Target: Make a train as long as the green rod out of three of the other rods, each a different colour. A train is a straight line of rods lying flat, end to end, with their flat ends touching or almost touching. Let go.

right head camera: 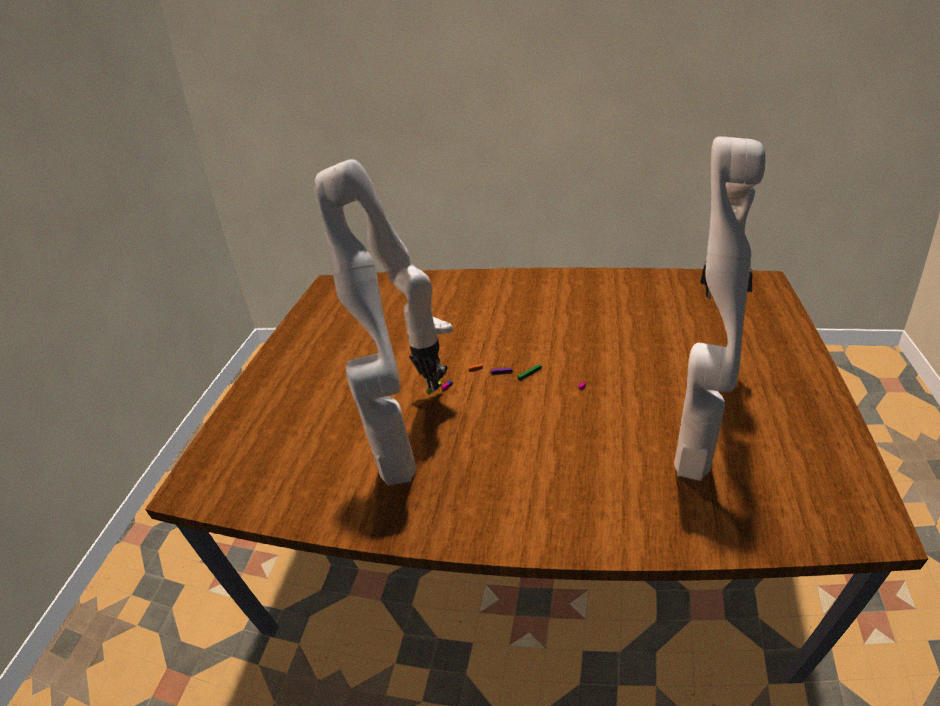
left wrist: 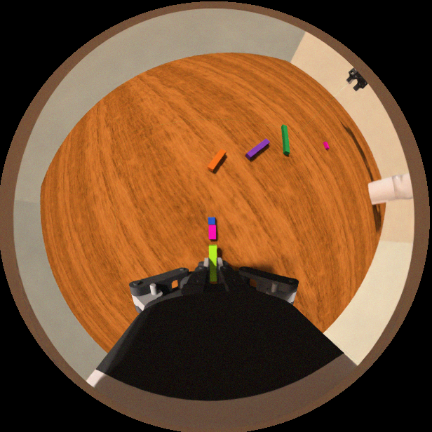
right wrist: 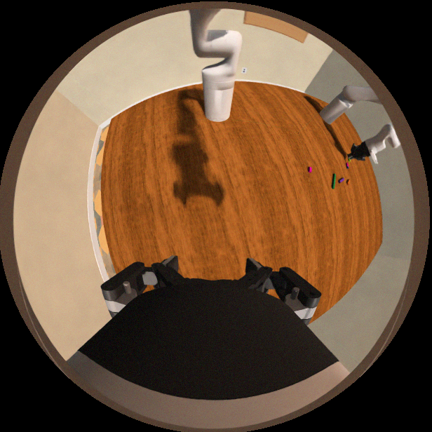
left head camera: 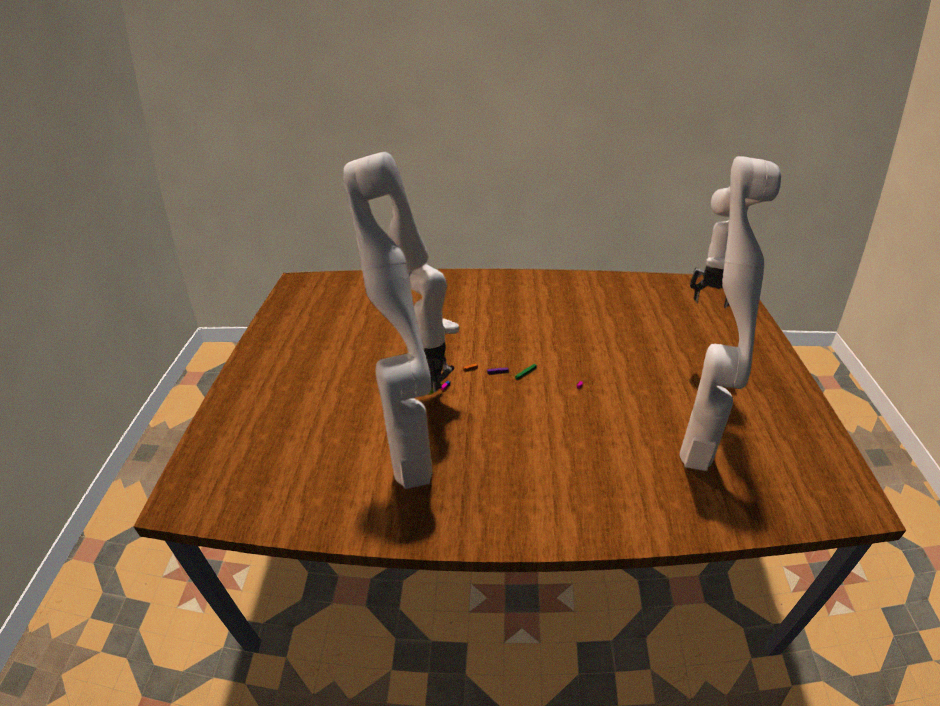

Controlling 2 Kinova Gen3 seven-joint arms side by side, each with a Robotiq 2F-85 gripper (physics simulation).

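Pixels of known places: left gripper, fingertip midpoint: (right head camera: 433,388) (left head camera: 434,389); right gripper, fingertip midpoint: (left head camera: 710,304); left arm's base at its link origin: (right head camera: 397,470) (left head camera: 413,472); right arm's base at its link origin: (right head camera: 692,464) (left head camera: 696,456).
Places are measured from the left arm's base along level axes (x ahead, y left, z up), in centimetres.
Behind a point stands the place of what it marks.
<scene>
My left gripper (left wrist: 212,264) (right head camera: 433,386) @(x 26.2, y -11.8, z 2.5 cm) is shut on a lime rod (left wrist: 213,254), low over the table at the left. Ahead of the lime rod, in line with it, lie a magenta rod (left wrist: 212,232) and a blue rod (left wrist: 212,220), end to end; in the left wrist view a gap shows between lime and magenta. The green rod (left head camera: 525,371) @(x 27.8, y -38.6, z 1.0 cm) (right head camera: 529,372) @(x 27.7, y -38.7, z 0.8 cm) (left wrist: 285,140) (right wrist: 333,181) lies farther right. My right gripper (right wrist: 211,265) (left head camera: 709,296) @(x 18.1, y -94.3, z 19.3 cm) is open and empty, high above the table at the right.
An orange rod (left head camera: 471,367) @(x 34.7, y -24.7, z 0.8 cm) (right head camera: 475,367) @(x 34.7, y -24.5, z 0.8 cm) (left wrist: 217,161) and a purple rod (left head camera: 497,370) @(x 30.9, y -31.2, z 0.8 cm) (right head camera: 501,370) @(x 30.9, y -31.4, z 0.9 cm) (left wrist: 257,149) lie between the train pieces and the green rod. A second magenta rod (left head camera: 579,384) @(x 17.4, y -50.8, z 1.0 cm) (right head camera: 582,386) @(x 17.1, y -51.1, z 0.8 cm) (left wrist: 326,145) (right wrist: 310,169) lies right of the green rod.
</scene>
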